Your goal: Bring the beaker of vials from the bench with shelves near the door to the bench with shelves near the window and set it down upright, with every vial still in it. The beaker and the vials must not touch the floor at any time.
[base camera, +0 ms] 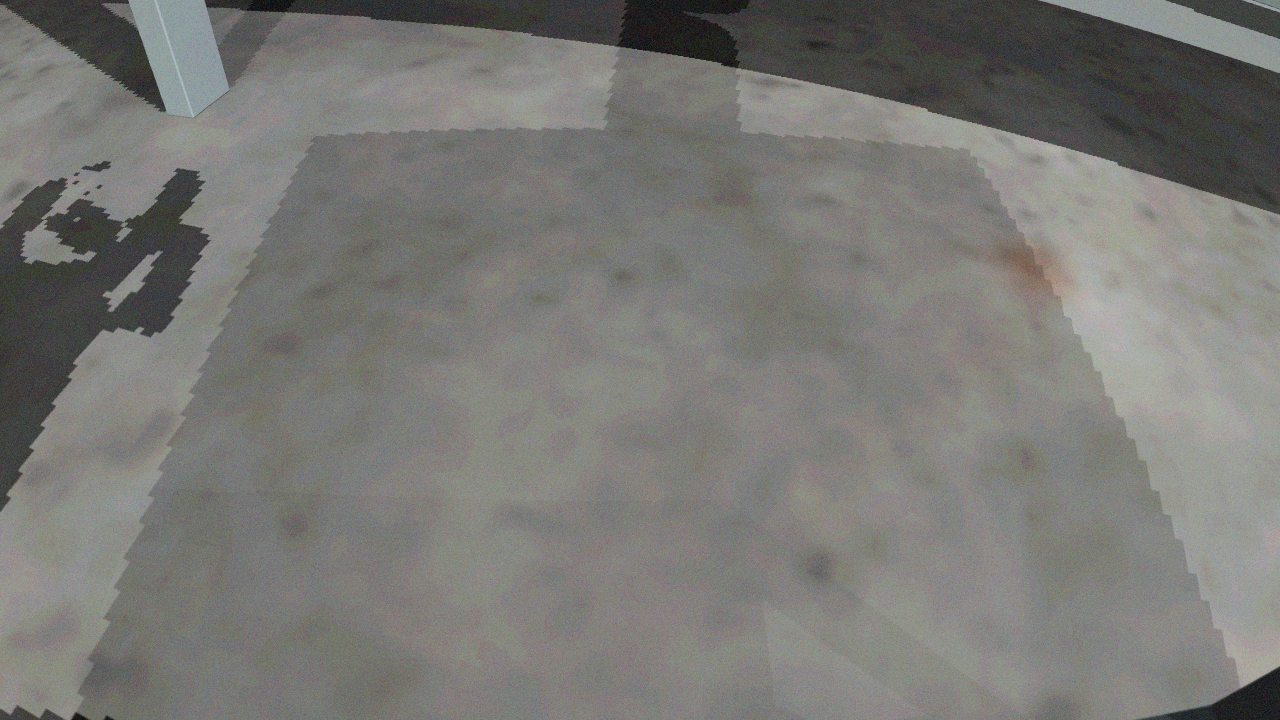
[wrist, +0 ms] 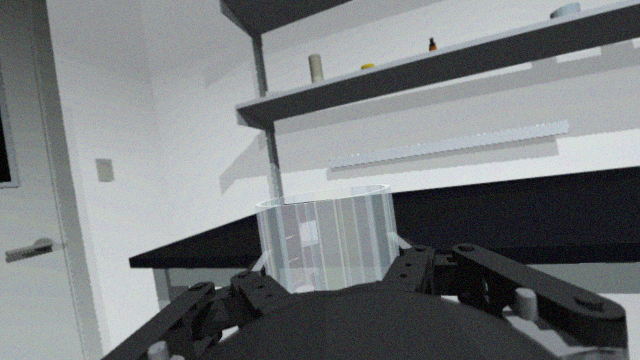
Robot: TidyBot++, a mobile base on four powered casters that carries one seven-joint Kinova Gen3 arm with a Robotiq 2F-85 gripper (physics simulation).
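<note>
The clear glass beaker [wrist: 327,240] stands about upright between the fingers in the wrist view, with thin clear vials showing as vertical streaks inside it; they are too faint to count. My gripper [wrist: 331,255] is shut on the beaker, one finger on each side, and its lower part is hidden behind the gripper body. A bench with a black top [wrist: 510,215] and shelves [wrist: 420,62] above it is behind the beaker, with a stretch of floor-side space below its front edge. A door [wrist: 30,215] shows at the left.
The shelf carries a beige cylinder [wrist: 315,68], a yellow item [wrist: 367,66], a small dark and orange bottle [wrist: 432,45] and a pale round dish [wrist: 566,10]. In the base camera view a pale bench leg [base camera: 183,58] stands on the floor [base camera: 626,376] at the upper left.
</note>
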